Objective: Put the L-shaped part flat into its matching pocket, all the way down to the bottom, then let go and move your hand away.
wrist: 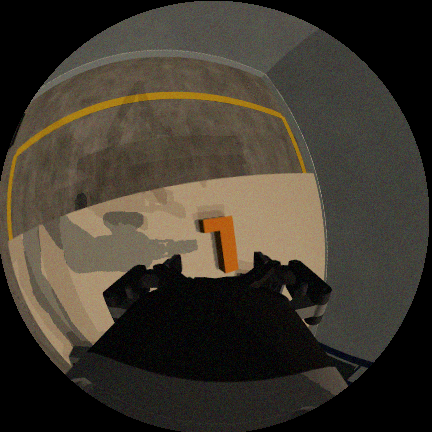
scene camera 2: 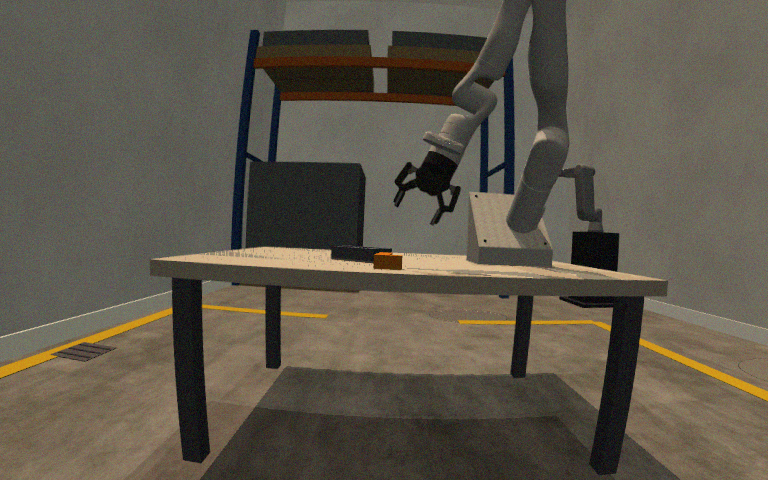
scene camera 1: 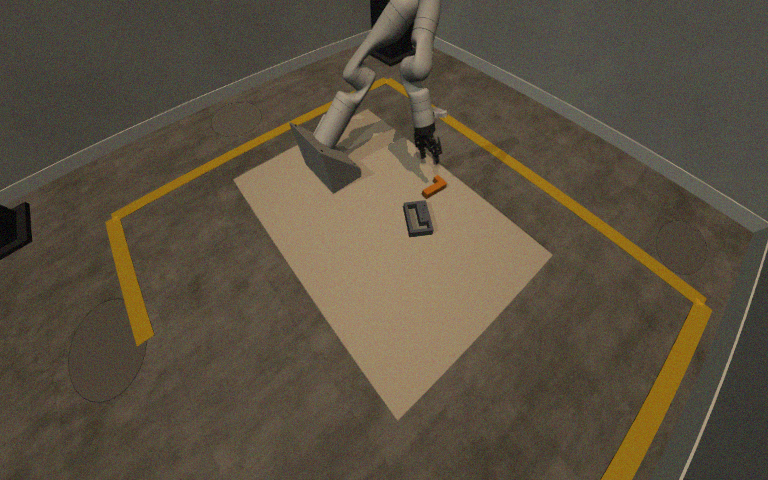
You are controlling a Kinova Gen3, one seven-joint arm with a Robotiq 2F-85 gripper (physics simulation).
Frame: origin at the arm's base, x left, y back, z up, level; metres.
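Seen in the pictures: gripper, between the fingertips: (wrist: 216, 261) (scene camera 2: 413, 215) (scene camera 1: 429, 161); arm's base, origin of its link: (scene camera 2: 519, 222) (scene camera 1: 324, 142).
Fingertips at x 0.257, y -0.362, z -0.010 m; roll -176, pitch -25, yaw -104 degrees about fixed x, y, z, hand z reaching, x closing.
Observation:
Pixels of each thing's top centre, then the offset from my fingertips to it.
- orange L-shaped part, centre of its top: (wrist: 221, 246) (scene camera 2: 390, 253) (scene camera 1: 432, 184) dy -0.048, dx -0.011, dz -0.090 m
- dark grey block with the L-shaped pocket, centre of its top: (scene camera 2: 361, 246) (scene camera 1: 418, 215) dy -0.120, dx -0.174, dz -0.083 m
The orange L-shaped part (scene camera 1: 433, 187) (scene camera 2: 387, 260) (wrist: 228, 245) lies flat on the table, outside the pocket. The dark grey block with the L-shaped pocket (scene camera 1: 412, 232) (scene camera 2: 356, 253) lies near it on the table. In scene camera 1 its pocket shows empty, with table colour at the bottom; the block does not show in the wrist view. My gripper (scene camera 1: 430, 160) (scene camera 2: 415, 213) (wrist: 216, 261) is open and empty, tilted, and hangs well above the table. In the wrist view the part shows beyond and between the fingertips, with the short arm at its far end pointing left.
The pale table top (scene camera 1: 396, 316) (scene camera 2: 305, 281) carries the grey slanted arm base (scene camera 1: 334, 169) (scene camera 2: 509, 254). Behind the table in scene camera 2 are a large dark box (scene camera 2: 305, 203) and a blue and orange rack (scene camera 2: 244, 141). A second small arm (scene camera 2: 585, 192) stands at the right.

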